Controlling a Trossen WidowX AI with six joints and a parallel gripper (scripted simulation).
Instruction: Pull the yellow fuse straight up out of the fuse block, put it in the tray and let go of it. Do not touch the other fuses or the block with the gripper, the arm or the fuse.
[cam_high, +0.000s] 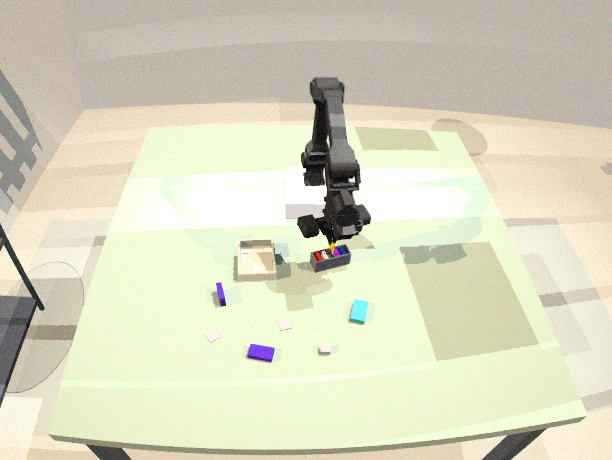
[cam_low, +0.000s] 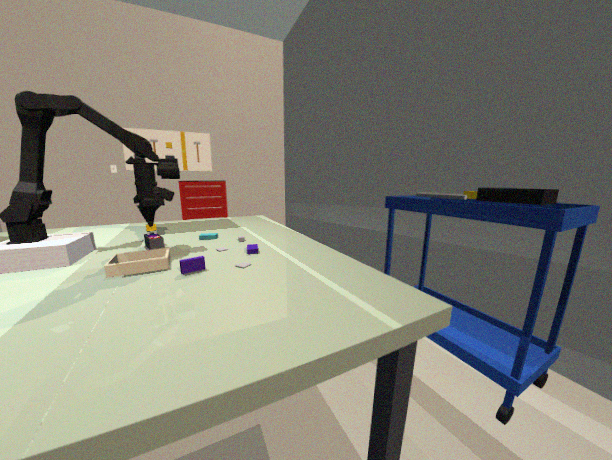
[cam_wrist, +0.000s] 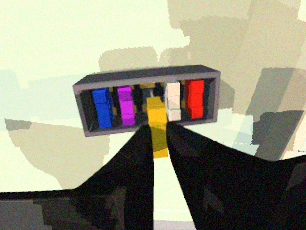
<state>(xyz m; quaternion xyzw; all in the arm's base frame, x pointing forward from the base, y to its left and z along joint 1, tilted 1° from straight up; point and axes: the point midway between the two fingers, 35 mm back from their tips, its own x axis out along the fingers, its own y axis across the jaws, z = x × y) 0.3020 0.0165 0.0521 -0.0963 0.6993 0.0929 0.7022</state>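
My gripper tip is 50 mm above the white fuse, 20 mm to the left of it and 10 mm short of it. The rest, counted from my gripper tip: yellow fuse 10 mm below; then red fuse 50 mm below, 30 mm to the right, 10 mm ahead; then purple fuse 50 mm below, 20 mm to the left.
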